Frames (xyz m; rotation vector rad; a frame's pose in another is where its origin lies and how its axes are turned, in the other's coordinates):
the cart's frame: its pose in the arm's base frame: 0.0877 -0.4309 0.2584 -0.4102 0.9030 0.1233
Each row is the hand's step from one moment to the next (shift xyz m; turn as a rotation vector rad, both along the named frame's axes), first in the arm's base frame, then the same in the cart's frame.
Working: the arm's base frame: its pose in the cart's frame: 0.1195 0.4946 -0.0353 0.4102 -0.9030 -0.1233

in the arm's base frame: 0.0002 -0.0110 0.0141 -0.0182 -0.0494 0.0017
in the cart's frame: -0.0102 -0.0143 0.0035 -0.0093 -0.0407 -0.0321
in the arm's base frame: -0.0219 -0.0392 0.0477 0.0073 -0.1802 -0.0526
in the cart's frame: -0.0483 -0.0439 -0.0055 0.0577 -0.1515 -0.0949
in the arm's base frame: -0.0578 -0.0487 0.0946 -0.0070 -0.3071 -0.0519
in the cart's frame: -0.1066 -0.0566 -0.0101 0.0568 -0.2640 -0.1553
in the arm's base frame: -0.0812 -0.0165 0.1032 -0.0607 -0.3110 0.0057
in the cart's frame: -0.1299 -0.0232 -0.0098 -0.0213 -0.2698 -0.1649
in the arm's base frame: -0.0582 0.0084 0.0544 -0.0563 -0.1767 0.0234
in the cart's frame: -0.0791 0.0076 -0.0098 -0.0414 -0.1532 -0.0987
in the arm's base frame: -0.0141 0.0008 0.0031 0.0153 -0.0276 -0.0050
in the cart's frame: -0.0112 0.0037 -0.0084 0.0152 -0.0280 -0.0024
